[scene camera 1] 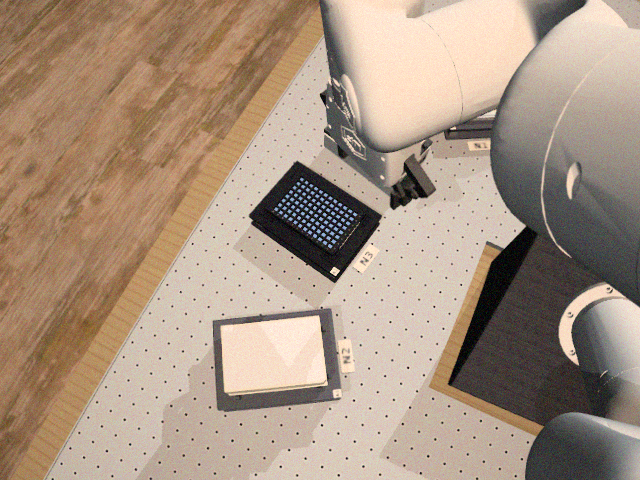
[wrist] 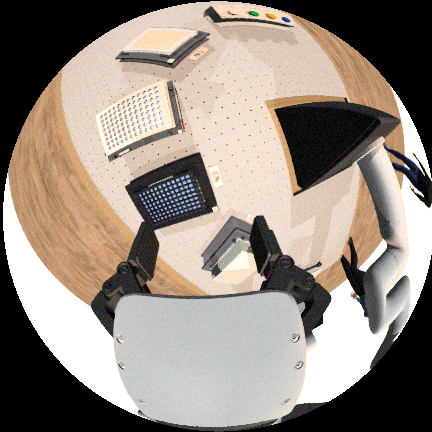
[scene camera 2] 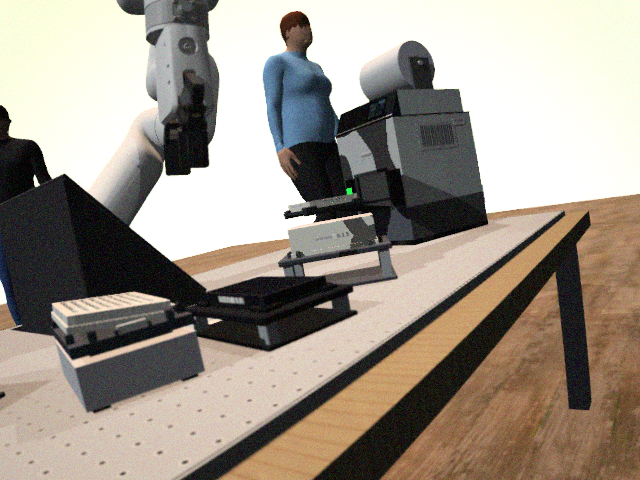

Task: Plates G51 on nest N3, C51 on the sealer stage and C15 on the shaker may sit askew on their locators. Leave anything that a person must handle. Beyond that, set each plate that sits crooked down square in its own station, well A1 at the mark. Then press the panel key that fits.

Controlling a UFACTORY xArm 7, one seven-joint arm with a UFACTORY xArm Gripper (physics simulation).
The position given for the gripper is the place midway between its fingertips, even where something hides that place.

The gripper (scene camera 2: 186, 172) is open, with nothing in its grasp. Also in view: a cream plate (scene camera 1: 288, 354). Also in view: a button box (wrist: 220, 21).
The cream plate shows as well in the wrist view (wrist: 236, 262) and in scene camera 2 (scene camera 2: 349, 232). The gripper is seen too in scene camera 1 (scene camera 1: 375, 175) and in the wrist view (wrist: 201, 230).
